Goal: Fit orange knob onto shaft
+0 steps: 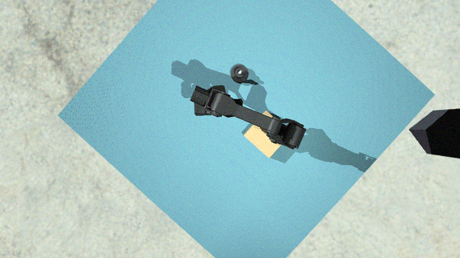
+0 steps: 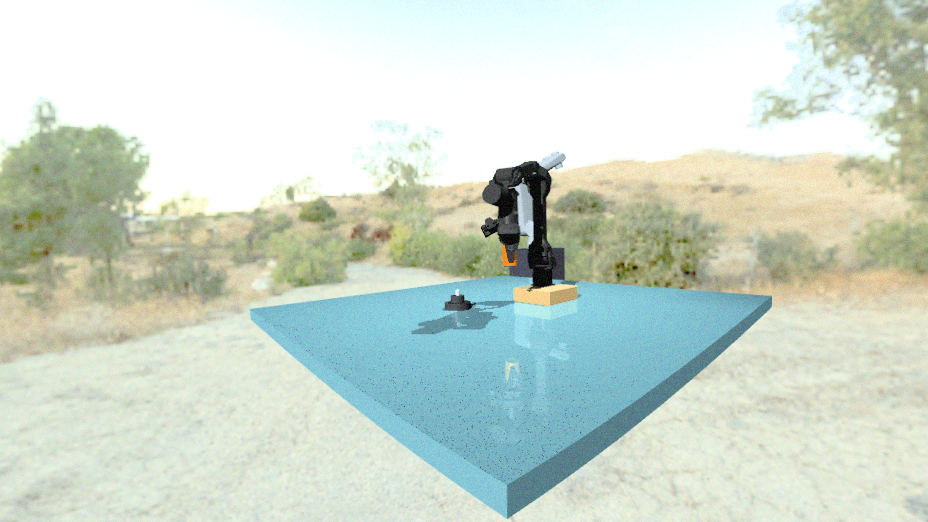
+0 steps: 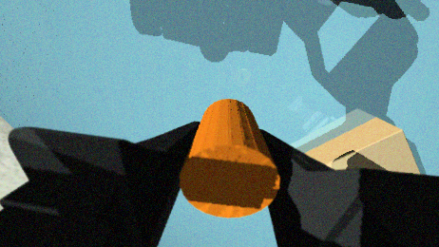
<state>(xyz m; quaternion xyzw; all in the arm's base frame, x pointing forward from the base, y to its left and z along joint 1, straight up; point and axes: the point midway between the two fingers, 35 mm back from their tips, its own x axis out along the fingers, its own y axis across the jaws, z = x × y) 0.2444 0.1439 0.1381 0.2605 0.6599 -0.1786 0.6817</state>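
Now: the round dark pedestal 8 cm ahead of my gripper tip, 18 cm to the right of it and 12 cm below it. From my gripper tip the other things lie so: orange knob 3 cm above.
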